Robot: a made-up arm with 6 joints. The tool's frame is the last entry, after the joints.
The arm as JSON. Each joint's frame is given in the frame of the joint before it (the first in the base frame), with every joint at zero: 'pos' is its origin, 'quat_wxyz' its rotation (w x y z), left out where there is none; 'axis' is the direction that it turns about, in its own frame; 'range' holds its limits. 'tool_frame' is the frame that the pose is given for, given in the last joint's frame.
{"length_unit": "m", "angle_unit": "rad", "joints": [
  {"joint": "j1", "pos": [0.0, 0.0, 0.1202], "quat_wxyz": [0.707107, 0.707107, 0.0, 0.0], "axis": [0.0, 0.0, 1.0], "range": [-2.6, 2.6]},
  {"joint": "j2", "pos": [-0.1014, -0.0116, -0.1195], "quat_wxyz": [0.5, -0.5, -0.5, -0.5], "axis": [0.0, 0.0, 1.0], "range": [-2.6, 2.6]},
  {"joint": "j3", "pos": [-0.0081, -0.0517, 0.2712], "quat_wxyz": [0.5, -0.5, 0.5, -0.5], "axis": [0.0, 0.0, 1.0], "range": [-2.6, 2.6]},
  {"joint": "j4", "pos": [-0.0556, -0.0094, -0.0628], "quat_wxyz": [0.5, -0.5, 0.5, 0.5], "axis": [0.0, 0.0, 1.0], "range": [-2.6, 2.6]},
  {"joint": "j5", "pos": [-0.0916, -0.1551, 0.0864], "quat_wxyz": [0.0, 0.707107, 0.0, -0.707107], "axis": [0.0, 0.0, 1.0], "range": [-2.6, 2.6]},
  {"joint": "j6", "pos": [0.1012, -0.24, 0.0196], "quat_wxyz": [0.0, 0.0, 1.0, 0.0], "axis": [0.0, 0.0, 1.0], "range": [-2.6, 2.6]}
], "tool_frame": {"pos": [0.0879, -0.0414, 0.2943], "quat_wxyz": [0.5, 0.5, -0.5, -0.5]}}
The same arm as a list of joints. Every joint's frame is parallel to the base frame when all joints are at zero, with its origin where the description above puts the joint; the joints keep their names.
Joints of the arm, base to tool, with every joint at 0 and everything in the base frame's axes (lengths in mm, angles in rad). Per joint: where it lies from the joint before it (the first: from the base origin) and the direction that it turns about. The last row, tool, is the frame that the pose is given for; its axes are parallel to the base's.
j1: offset 0 0 120.2 axis 0 -1 0
j2: offset -101.4 119.5 -11.6 axis 0 0 1
j3: offset -51.7 8.1 271.2 axis 0 -1 0
j4: offset 55.6 62.8 9.4 axis 0 0 -1
j5: offset -155.1 -91.6 -86.4 axis 0 -1 0
j6: offset 240 -19.6 101.2 axis 0 1 0
tool: offset 41.4 294.3 -87.9
Joint limits (rad, base to tool): -2.6..2.6 -2.6..2.6 -2.6..2.6 -2.6..2.6 -2.6..2.6 -2.6..2.6

